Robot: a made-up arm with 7 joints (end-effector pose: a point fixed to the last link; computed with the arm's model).
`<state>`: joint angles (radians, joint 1 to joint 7).
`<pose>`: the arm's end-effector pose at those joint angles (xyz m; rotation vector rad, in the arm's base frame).
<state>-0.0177 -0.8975 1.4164 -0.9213 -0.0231 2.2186 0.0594</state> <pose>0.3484 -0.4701 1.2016 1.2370 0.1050 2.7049</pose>
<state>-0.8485 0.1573 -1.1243 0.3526 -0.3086 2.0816 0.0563</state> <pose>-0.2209 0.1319 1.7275 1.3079 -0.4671 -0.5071</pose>
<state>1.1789 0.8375 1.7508 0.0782 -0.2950 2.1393 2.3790</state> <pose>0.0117 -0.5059 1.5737 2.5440 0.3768 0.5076</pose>
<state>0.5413 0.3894 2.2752 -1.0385 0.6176 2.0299 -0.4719</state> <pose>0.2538 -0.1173 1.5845 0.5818 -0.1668 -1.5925</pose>
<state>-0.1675 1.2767 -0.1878 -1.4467 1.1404 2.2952 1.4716</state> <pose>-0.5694 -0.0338 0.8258 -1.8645 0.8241 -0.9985</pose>
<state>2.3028 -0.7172 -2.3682 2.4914 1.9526 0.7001 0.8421</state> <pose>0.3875 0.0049 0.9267 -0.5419 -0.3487 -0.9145</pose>
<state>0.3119 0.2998 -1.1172 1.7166 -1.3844 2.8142 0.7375</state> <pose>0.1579 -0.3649 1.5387 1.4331 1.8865 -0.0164</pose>
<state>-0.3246 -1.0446 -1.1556 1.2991 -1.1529 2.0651 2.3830</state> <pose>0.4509 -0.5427 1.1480 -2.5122 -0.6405 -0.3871</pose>
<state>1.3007 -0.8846 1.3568 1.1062 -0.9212 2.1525 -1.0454</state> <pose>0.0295 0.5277 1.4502 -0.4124 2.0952 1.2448</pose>
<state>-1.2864 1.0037 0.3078 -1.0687 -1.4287 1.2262 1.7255</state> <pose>-0.3101 0.5647 0.7920 -0.5805 0.5190 0.7618</pose>
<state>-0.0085 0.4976 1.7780 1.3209 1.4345 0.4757 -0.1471</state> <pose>-0.2197 0.5326 1.2858 1.1005 -2.0706 1.1888</pose>
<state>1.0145 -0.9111 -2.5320 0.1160 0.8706 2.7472 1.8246</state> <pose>0.3106 0.3012 1.5305 -0.7409 2.6223 0.5125</pose>
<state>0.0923 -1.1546 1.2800 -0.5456 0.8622 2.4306 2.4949</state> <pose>0.6182 -0.2028 1.2210 2.2624 0.7753 -1.7712</pose>
